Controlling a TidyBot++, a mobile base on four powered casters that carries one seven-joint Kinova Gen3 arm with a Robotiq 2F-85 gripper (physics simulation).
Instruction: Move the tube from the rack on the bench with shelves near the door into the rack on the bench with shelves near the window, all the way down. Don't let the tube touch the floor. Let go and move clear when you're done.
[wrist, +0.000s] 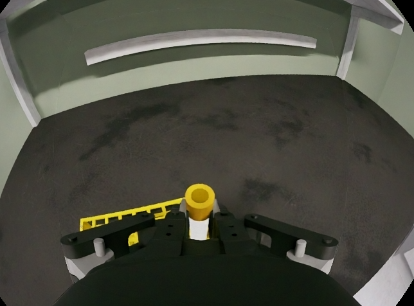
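Observation:
The tube (199, 202) has an orange-yellow cap with a round hollow top and a white body, part of which shows below the cap. My gripper (198, 209) is shut on the tube near its cap, with one fingertip on each side. The tube looks upright. Its lower end is hidden by the gripper. The yellow rack (125, 211) lies at the lower left, behind and below the gripper, which hides much of it. Whether the tube's lower end is clear of the rack cannot be seen. The other rack does not show in the wrist view.
The rack stands on a dark, stained bench top (225, 140). A pale horizontal rail (200, 38) runs along the green wall at the back. Pale uprights stand at the left (19, 80) and right (348, 45) of the bench. A pale surface shows at the lower right corner.

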